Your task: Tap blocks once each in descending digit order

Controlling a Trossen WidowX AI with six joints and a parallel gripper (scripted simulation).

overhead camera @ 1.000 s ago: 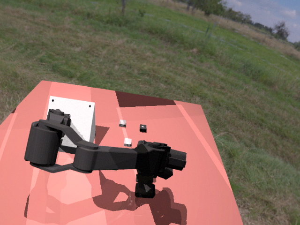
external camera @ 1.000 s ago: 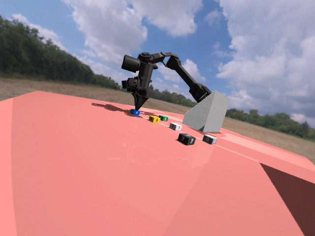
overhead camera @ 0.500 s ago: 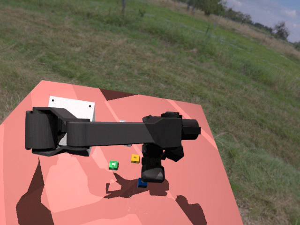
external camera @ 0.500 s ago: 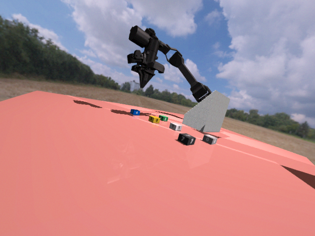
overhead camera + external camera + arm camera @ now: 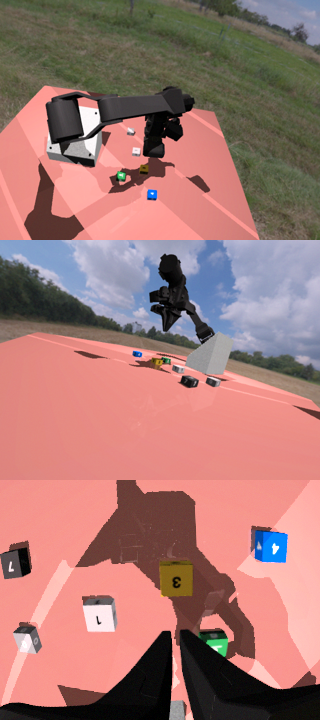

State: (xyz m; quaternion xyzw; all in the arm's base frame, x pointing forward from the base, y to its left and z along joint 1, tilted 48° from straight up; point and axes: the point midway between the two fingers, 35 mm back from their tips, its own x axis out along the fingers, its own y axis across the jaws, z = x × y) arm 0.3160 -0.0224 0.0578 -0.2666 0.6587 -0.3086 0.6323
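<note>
Now: the yellow block marked 3 1 cm to the right of my gripper tip and 12 cm below it. Round my gripper tip: blue block marked 4: 2 cm ahead, 12 cm to the right, 12 cm below; white block marked 1: 4 cm behind, 8 cm to the left, 12 cm below; green block: 9 cm behind, 5 cm to the right, 12 cm below.
</note>
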